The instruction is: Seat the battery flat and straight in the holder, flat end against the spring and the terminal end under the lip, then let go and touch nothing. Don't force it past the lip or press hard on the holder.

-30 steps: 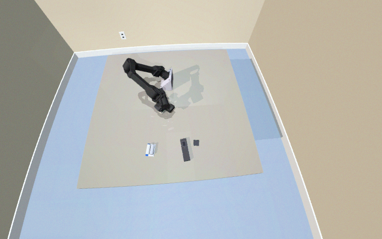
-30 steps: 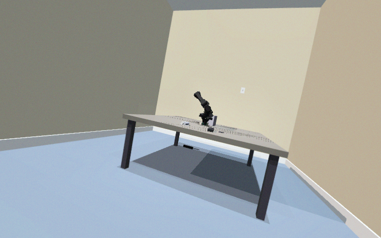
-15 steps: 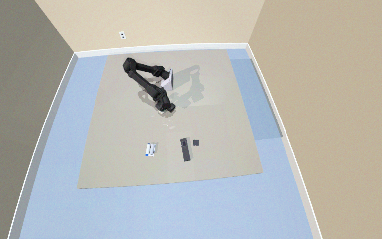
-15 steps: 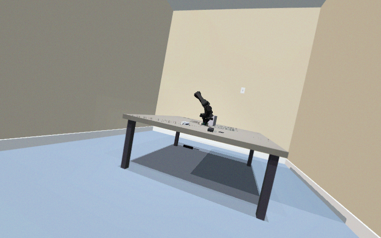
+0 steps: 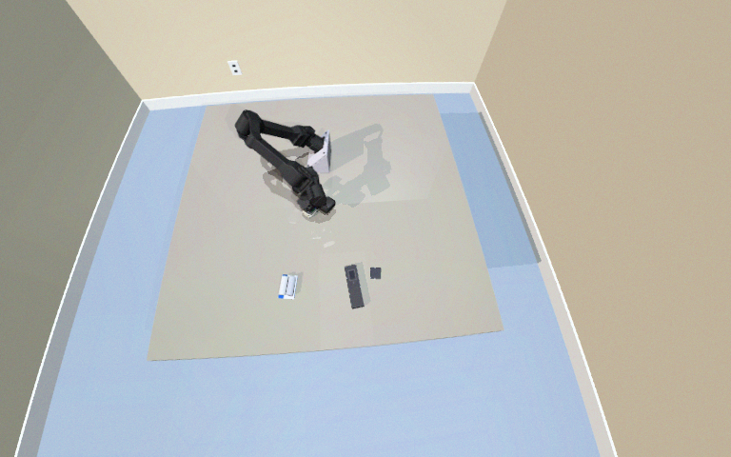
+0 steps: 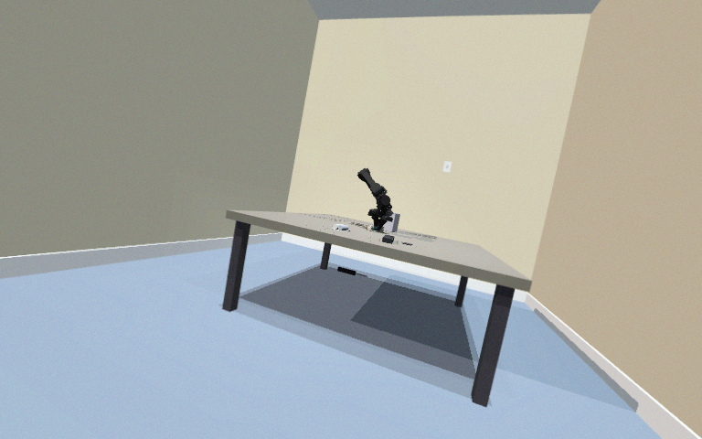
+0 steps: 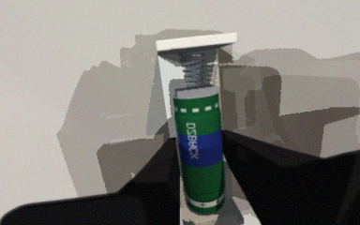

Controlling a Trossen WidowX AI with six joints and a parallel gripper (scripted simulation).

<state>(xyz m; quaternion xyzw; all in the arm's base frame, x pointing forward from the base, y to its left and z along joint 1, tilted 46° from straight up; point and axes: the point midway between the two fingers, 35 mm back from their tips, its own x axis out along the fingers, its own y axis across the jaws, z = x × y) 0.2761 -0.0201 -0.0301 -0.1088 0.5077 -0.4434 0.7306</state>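
My gripper tip is now 1 cm below the battery. From my gripper tip the other things lie so: black remote battery door (28 cm ahead, 27 cm to the left, 1 cm below); black remote control (34 cm ahead, 19 cm to the left, 1 cm above); screwdriver (36 cm ahead, 20 cm below, 6 cm to the left).
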